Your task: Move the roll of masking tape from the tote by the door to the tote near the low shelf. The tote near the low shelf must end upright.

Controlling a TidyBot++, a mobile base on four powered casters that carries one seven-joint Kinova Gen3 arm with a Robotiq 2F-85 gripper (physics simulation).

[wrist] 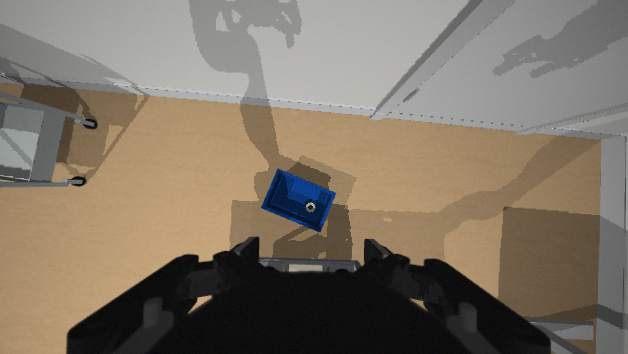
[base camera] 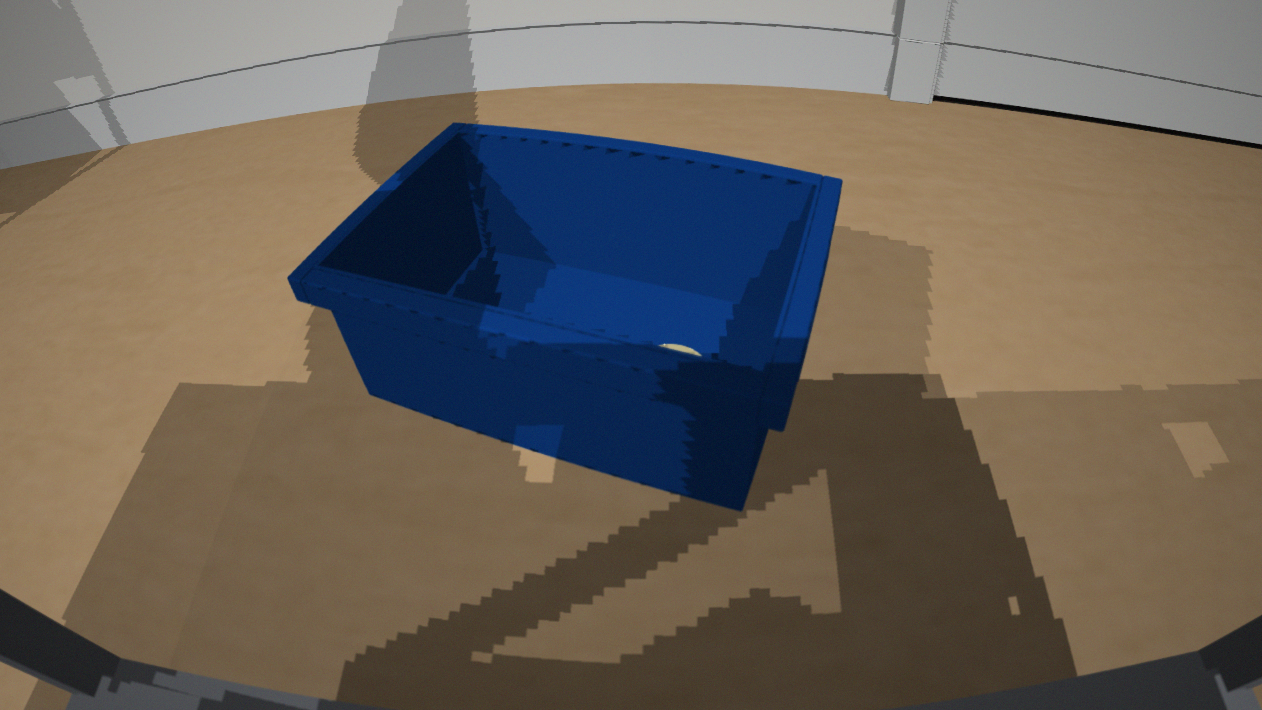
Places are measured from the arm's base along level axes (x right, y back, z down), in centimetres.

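Pixels of known places: gripper, between the fingertips: (wrist: 311, 249).
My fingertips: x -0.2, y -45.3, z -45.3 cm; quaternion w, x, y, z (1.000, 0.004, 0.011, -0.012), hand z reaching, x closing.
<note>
For each thing: its middle in the pictures, then the offset to it from my fingertips. "spot": a spot on its surface instead.
- blue tote, middle of its body: (base camera: 577, 291) (wrist: 299, 199) dx -4.5, dy +2.3, dz +78.9 cm
- grey wheeled cart, a spot on its surface: (wrist: 51, 145) spot: dx -115.6, dy -17.5, dz +69.3 cm
A blue tote (base camera: 529, 379) (wrist: 270, 193) stands upright on the floor, turned at an angle, near the wall and the door. The roll of masking tape (base camera: 680, 349) (wrist: 310, 207) is a small pale ring lying on the tote's bottom; in the wrist view it is toward the tote's lower right, and in the base camera view a sliver of it shows above the near rim. My gripper (wrist: 311, 249) is open and empty, high above the floor, with the tote beyond its fingertips in the wrist view. The tote near the low shelf does not show in these views.
A grey wheeled cart (wrist: 51, 145) stands at the left in the wrist view. The wall (base camera: 653, 52) (wrist: 200, 96) runs behind the tote, with the door (wrist: 480, 80) at the upper right. A grey-white upright panel (wrist: 612, 200) is at the far right. Arm shadows fall on the floor.
</note>
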